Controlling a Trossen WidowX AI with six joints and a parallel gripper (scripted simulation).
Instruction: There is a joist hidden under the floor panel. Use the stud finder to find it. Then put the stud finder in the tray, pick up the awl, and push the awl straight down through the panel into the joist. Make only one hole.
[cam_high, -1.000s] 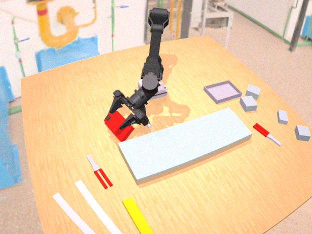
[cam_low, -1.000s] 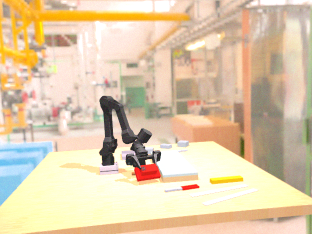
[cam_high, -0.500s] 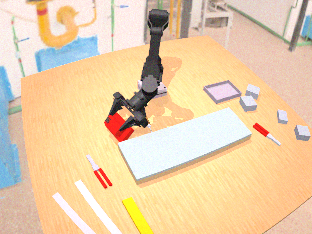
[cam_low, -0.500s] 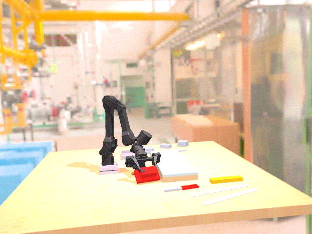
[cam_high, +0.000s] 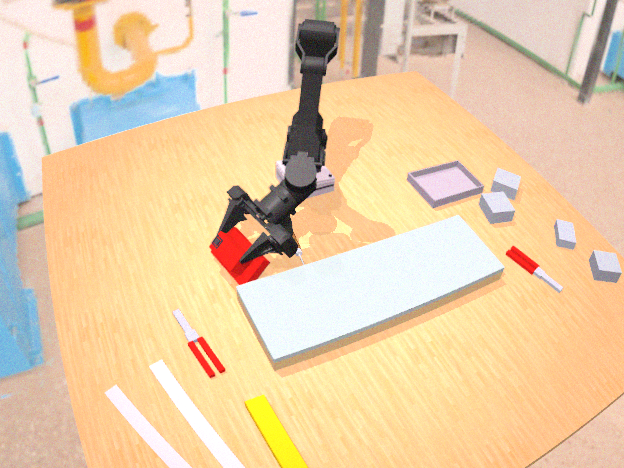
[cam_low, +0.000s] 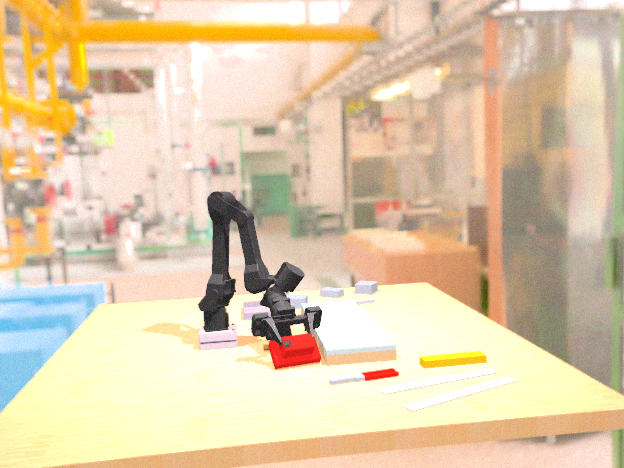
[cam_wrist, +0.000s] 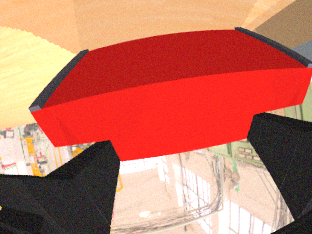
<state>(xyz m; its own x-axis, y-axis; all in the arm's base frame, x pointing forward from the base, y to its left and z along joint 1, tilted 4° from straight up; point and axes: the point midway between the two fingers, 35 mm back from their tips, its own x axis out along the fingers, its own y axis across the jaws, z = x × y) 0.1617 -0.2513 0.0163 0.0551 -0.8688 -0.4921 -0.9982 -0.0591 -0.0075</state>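
Right now the red stud finder is 2 cm behind my gripper tip and 1 cm below it. The rest, counted from my gripper tip: awl: 14 cm to the left, 6 cm below, 2 cm ahead; yellow strip: 36 cm ahead, 13 cm to the right, 6 cm below; lilac tray: 58 cm to the left, 5 cm below, 3 cm ahead.
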